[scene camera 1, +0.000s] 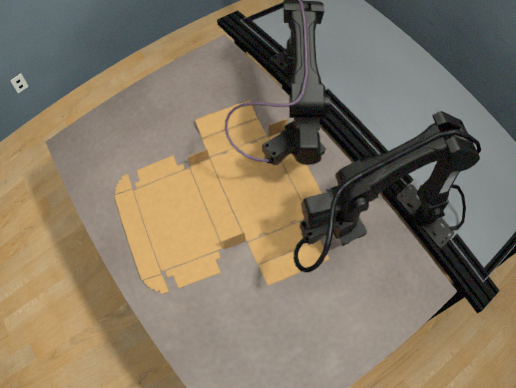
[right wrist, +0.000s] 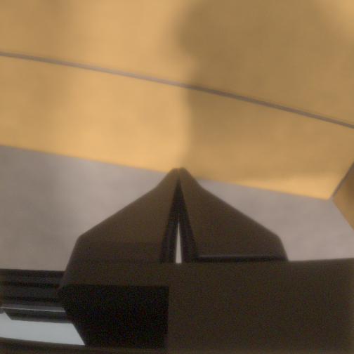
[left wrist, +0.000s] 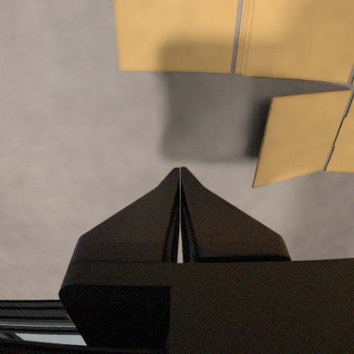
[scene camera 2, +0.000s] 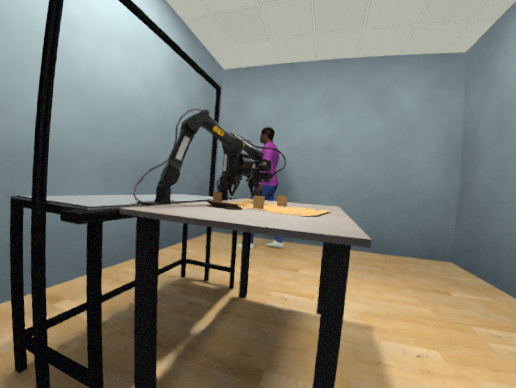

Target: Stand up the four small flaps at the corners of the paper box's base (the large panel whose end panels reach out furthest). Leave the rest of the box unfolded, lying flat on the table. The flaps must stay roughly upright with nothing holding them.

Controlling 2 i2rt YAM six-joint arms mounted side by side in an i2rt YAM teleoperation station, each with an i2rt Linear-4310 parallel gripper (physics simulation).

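Pixels of known places: left gripper, fingertip midpoint: (scene camera 2: 253, 196); right gripper, fingertip midpoint: (scene camera 2: 231, 195); left arm's base, link origin: (scene camera 1: 425, 216); right arm's base, link origin: (scene camera 2: 162, 203).
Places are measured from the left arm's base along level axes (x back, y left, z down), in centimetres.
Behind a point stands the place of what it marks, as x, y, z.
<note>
The flat paper box has its base (scene camera 1: 255, 192) @[-32.6, -34.0, -1.7] (right wrist: 90, 25) mid-table. Three corner flaps stand upright: the lid-side upper flap (scene camera 1: 198, 158) @[-39.0, -49.8, -4.4] (scene camera 2: 258, 202) @[-38.8, -49.9, -4.5], the lid-side lower flap (scene camera 1: 232, 240) @[-45.7, -25.8, -5.5] (scene camera 2: 282, 200) @[-45.4, -25.9, -5.0] and the arm-side upper flap (scene camera 1: 278, 128) @[-16.9, -44.3, -4.2] (scene camera 2: 217, 196) @[-17.0, -44.5, -5.3] (right wrist: 346, 197). The fourth flap (left wrist: 302, 130) looks low, its outer edge slightly raised; the left arm hides it in scene camera 1. My left gripper (left wrist: 179, 177) is shut and empty, beside and apart from this flap. My right gripper (right wrist: 178, 178) is shut and empty, over the edge of the narrow arm-side panel (right wrist: 100, 110).
The lid (scene camera 1: 175, 215) @[-52.5, -41.4, -1.7] lies flat at the left in scene camera 1. The end panels (scene camera 1: 225, 130) @[-27.6, -54.0, -1.9] (scene camera 1: 287, 267) @[-38.8, -13.4, -1.7] reach out above and below the base. The black rail (scene camera 1: 350, 130) @[1.0, -33.5, -0.4] runs along the arm side of the grey table top (scene camera 1: 320, 320) @[-41.2, 2.4, -1.6].
</note>
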